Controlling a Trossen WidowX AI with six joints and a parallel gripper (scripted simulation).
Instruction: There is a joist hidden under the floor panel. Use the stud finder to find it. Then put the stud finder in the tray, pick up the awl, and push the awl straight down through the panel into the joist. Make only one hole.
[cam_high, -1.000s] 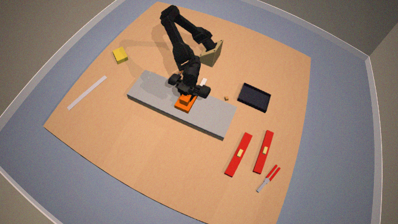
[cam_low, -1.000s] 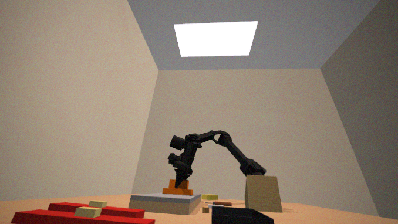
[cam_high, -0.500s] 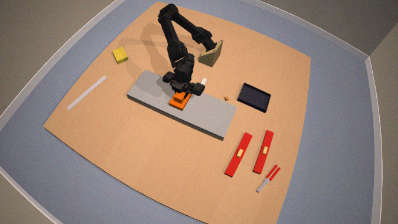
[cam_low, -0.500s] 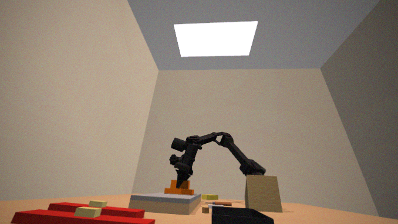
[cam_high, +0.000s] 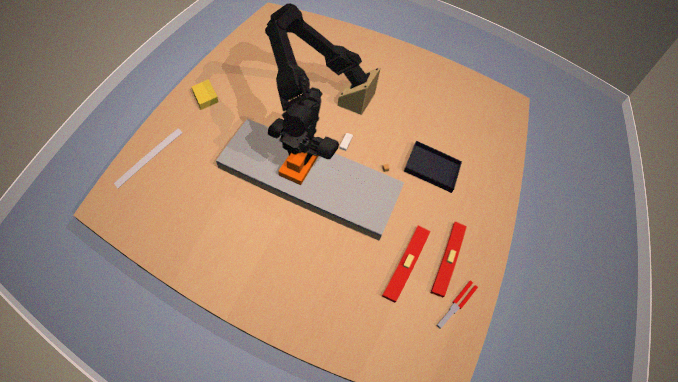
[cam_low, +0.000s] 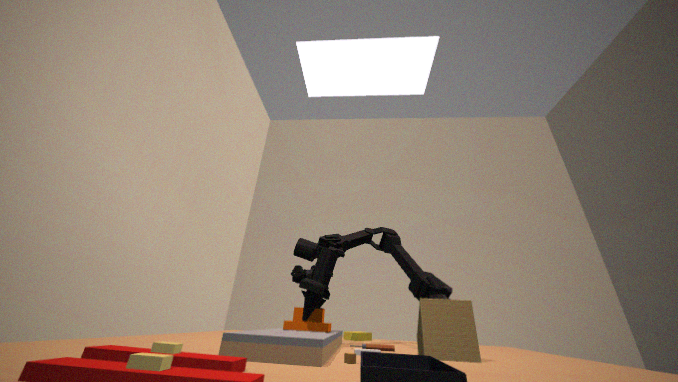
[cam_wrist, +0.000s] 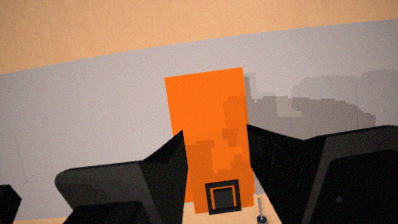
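Now: gripper tip 4 cm past the square indicator and 3 cm below it. From my gripper tip the other things lie so: white block (16 cm behind, 10 cm to the left, 6 cm below); orange stud finder (2 cm behind, 2 cm above); awl (18 cm behind, 6 cm below, 4 cm to the right).
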